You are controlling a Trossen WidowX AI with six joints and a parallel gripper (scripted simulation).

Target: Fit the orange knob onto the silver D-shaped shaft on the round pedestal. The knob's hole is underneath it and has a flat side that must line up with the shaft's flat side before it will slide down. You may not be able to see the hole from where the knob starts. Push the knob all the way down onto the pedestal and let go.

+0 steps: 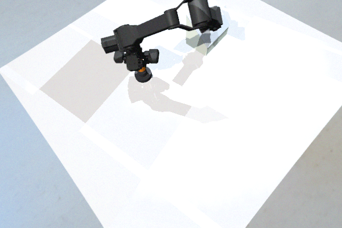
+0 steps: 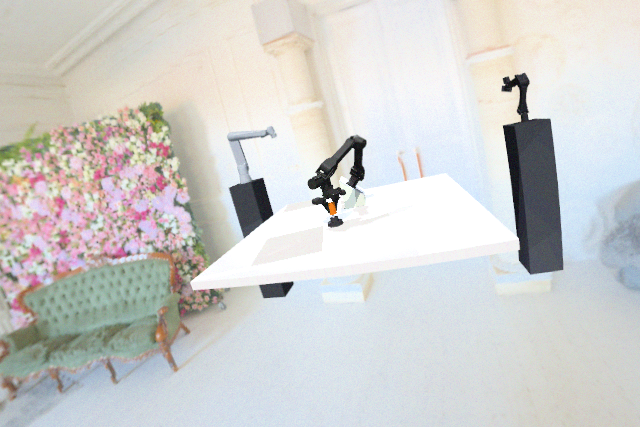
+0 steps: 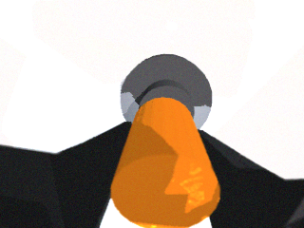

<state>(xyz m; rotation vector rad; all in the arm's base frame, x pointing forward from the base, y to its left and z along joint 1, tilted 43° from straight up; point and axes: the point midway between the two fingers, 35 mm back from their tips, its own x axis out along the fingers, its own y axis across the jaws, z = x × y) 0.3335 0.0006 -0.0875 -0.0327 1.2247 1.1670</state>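
My gripper tip is 3 cm below the orange knob. From my gripper tip the other things lie so: dark round pedestal 4 cm below.
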